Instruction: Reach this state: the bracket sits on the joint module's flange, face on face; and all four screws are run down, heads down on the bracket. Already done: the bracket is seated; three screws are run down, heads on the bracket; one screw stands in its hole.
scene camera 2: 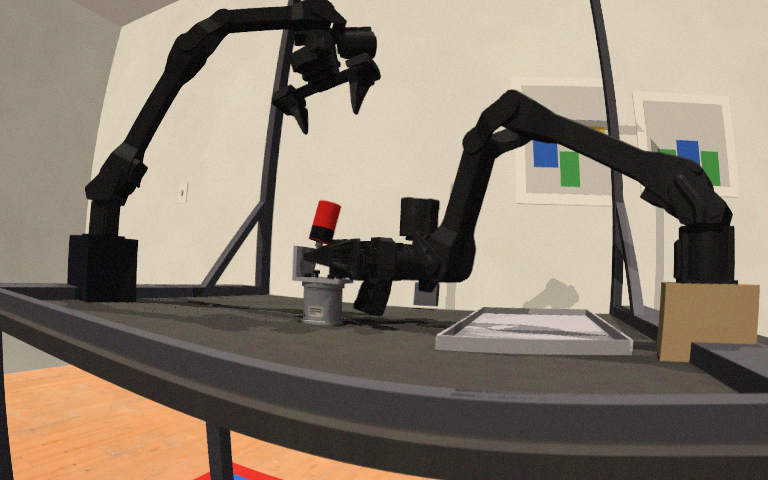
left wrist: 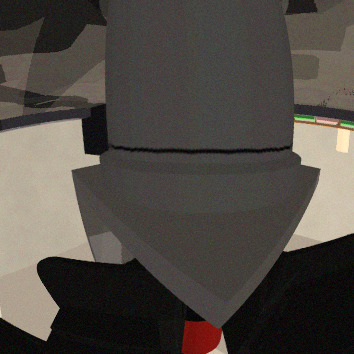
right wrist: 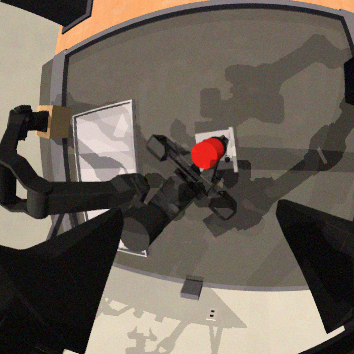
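Seen in the pictures: left gripper, fingertip midpoint: (scene camera 2: 305, 256) (right wrist: 225, 136); right gripper, fingertip midpoint: (scene camera 2: 329, 123) (right wrist: 202, 212); left arm's base at its link origin: (scene camera 2: 705, 283) (right wrist: 42, 120).
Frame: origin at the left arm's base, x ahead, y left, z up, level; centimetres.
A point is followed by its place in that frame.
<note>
The grey joint module (scene camera 2: 322, 302) {y 2.2, x 50.1, z -4.5 cm} (left wrist: 200, 75) stands upright on the table. The grey bracket (scene camera 2: 300, 263) {y 2.9, x 54.0, z 0.8 cm} (left wrist: 200, 240) (right wrist: 233, 150) {y 0.9, x 55.1, z 3.3 cm} sits on top of it, its upright plate at the far left in the scene view. Small dark screw heads (scene camera 2: 340, 276) (right wrist: 227, 159) show on the bracket; not all four can be made out. My left gripper (scene camera 2: 317, 255) {y 2.7, x 53.3, z 1.9 cm} (right wrist: 225, 136) {y 2.7, x 53.3, z 1.9 cm} is shut on the screwdriver (scene camera 2: 326, 215) {y 1.5, x 50.7, z 7.8 cm} (left wrist: 201, 337) {y -1.2, x 50.9, z 7.3 cm} (right wrist: 206, 154) {y 0.0, x 51.9, z 9.8 cm}, with its red and black handle up and slightly tilted, just above the bracket. Its tip's contact is hidden. My right gripper (scene camera 2: 331, 122) {y -1.7, x 54.2, z 23.2 cm} (right wrist: 202, 212) {y -1.7, x 54.2, z 23.2 cm} is open and empty, high above.
A shallow light tray (scene camera 2: 532, 345) {y 5.2, x 19.2, z -6.8 cm} (right wrist: 133, 135) {y -0.9, x 31.6, z -6.4 cm} lies right of the module in the scene view. The left arm stands on a tan block (scene camera 2: 707, 322) {y 5.0, x 0.3, z -3.7 cm} (right wrist: 54, 121) {y 0.1, x 5.0, z -1.6 cm}, the right arm on a black block (scene camera 2: 101, 268) {y 25.8, x 78.8, z -2.2 cm}. Dark frame posts rise behind the table.
</note>
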